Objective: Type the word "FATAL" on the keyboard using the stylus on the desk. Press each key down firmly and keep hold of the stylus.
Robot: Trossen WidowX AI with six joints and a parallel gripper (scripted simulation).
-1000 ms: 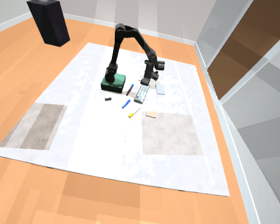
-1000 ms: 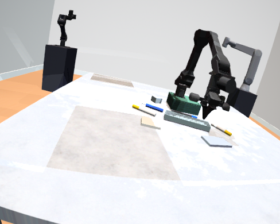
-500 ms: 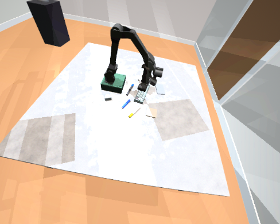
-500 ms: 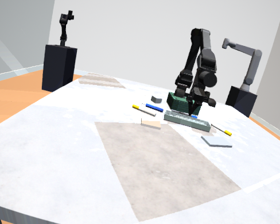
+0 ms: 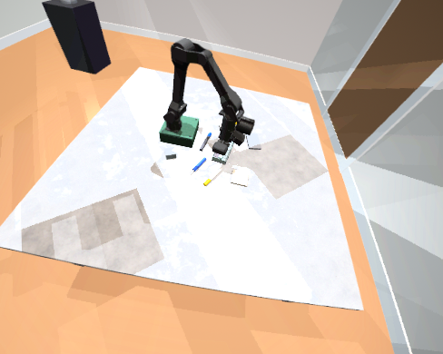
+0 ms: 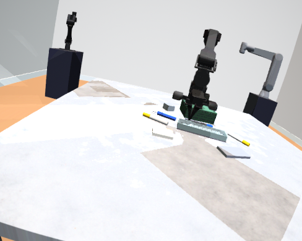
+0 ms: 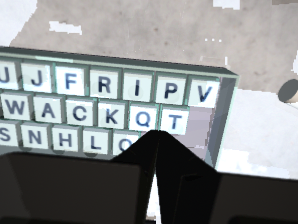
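Right now the blue stylus is 12 cm to the right of my gripper tip, 10 cm behind it and 3 cm below it. The rest, counted from my gripper tip: grey pad 17 cm to the left, 15 cm ahead, 4 cm below; grey stylus tip 15 cm to the right, 11 cm behind, 3 cm below; white block 11 cm ahead, 10 cm to the right, 4 cm below.
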